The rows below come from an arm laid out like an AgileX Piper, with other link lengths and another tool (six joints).
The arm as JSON. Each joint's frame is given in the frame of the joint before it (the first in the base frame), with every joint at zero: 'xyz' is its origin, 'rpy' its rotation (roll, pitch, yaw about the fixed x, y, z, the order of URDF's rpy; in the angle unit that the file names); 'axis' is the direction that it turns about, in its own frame. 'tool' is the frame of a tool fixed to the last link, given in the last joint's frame.
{
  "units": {
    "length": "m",
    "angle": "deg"
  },
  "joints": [
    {
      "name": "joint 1",
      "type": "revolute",
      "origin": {
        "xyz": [
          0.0,
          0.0,
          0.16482
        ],
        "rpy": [
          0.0,
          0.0,
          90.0
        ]
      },
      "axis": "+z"
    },
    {
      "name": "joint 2",
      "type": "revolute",
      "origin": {
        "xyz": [
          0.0,
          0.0,
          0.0
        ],
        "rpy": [
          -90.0,
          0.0,
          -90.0
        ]
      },
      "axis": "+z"
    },
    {
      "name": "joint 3",
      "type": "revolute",
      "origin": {
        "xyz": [
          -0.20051,
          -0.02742,
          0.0
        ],
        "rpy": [
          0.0,
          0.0,
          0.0
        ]
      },
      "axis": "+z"
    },
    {
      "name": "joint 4",
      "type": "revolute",
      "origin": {
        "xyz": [
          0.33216,
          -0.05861,
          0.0
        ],
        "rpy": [
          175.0,
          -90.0,
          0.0
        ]
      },
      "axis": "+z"
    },
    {
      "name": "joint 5",
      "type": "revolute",
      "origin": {
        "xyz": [
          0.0,
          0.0,
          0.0
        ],
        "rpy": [
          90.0,
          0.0,
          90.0
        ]
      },
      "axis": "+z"
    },
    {
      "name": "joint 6",
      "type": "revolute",
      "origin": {
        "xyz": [
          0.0,
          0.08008,
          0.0
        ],
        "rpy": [
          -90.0,
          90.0,
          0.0
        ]
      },
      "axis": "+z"
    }
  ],
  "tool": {
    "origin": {
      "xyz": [
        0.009,
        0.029,
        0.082
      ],
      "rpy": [
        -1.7,
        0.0,
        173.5
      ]
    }
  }
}
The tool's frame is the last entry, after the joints.
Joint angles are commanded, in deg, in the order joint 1, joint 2, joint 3, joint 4, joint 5, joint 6. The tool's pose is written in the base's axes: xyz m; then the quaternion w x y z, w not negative. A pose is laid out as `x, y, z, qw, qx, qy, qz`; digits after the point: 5 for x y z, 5 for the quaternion.
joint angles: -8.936 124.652 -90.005 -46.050 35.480 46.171
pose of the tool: 0.48207, -0.14981, 0.03691, 0.36138, 0.74281, 0.56237, 0.03710
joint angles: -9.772 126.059 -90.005 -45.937 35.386 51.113
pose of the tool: 0.47744, -0.15371, 0.02345, 0.35216, 0.77187, 0.52767, 0.04196
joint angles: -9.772 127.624 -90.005 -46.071 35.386 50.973
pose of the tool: 0.47348, -0.15331, 0.01011, 0.34390, 0.77186, 0.53380, 0.03196
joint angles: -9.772 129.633 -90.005 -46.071 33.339 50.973
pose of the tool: 0.47327, -0.15016, -0.00690, 0.33537, 0.76891, 0.54309, 0.03688
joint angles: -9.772 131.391 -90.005 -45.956 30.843 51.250
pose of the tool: 0.47441, -0.14610, -0.02184, 0.32806, 0.76677, 0.54965, 0.04816
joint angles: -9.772 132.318 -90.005 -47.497 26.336 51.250
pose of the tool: 0.48358, -0.14231, -0.02764, 0.33478, 0.74931, 0.56642, 0.07510
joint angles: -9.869 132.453 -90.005 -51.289 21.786 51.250
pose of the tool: 0.49554, -0.14159, -0.02450, 0.35314, 0.71814, 0.59127, 0.09981
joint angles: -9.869 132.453 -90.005 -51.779 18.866 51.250
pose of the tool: 0.50260, -0.13756, -0.02302, 0.35707, 0.70737, 0.59769, 0.12206
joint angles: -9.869 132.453 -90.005 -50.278 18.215 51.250
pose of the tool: 0.50363, -0.13482, -0.02371, 0.35234, 0.71364, 0.59091, 0.13187
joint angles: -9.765 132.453 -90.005 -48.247 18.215 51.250
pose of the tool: 0.50328, -0.13159, -0.02499, 0.34511, 0.72394, 0.58111, 0.13828
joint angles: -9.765 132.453 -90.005 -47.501 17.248 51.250
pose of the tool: 0.50536, -0.12927, -0.02487, 0.34337, 0.72505, 0.57827, 0.14834
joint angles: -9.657 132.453 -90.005 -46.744 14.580 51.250
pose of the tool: 0.51161, -0.12339, -0.02347, 0.34304, 0.72044, 0.57753, 0.17248
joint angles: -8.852 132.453 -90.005 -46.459 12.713 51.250
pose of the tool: 0.51743, -0.11292, -0.02216, 0.34240, 0.71200, 0.58260, 0.19077
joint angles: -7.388 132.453 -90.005 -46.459 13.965 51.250
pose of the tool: 0.51739, -0.10174, -0.02315, 0.33905, 0.70846, 0.59068, 0.18503
